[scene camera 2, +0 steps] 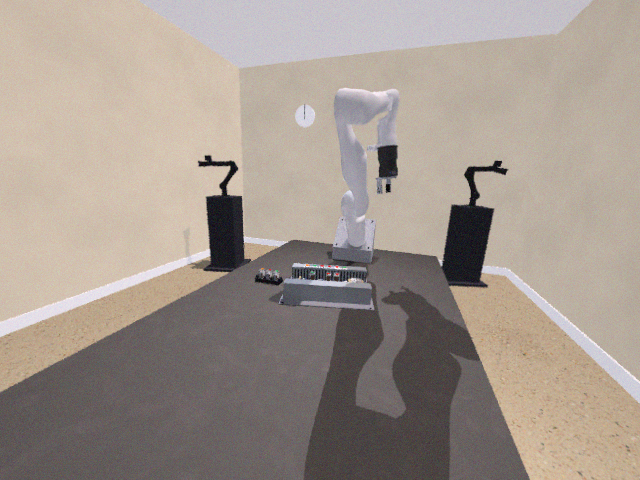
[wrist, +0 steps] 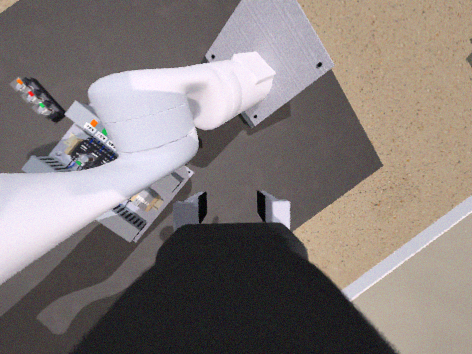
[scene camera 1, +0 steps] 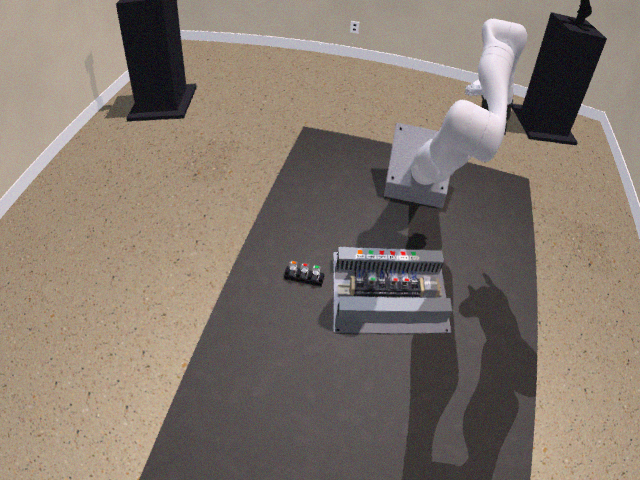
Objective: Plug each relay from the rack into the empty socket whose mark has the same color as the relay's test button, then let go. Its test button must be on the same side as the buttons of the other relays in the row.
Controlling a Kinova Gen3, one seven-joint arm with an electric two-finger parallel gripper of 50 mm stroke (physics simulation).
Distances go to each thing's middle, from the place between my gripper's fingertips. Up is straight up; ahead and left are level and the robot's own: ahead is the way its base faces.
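Labels:
Panel (scene camera 1: 338,277): my hand 0.36 m above it, 0.22 m to the left of it, 0.19 m short of it.

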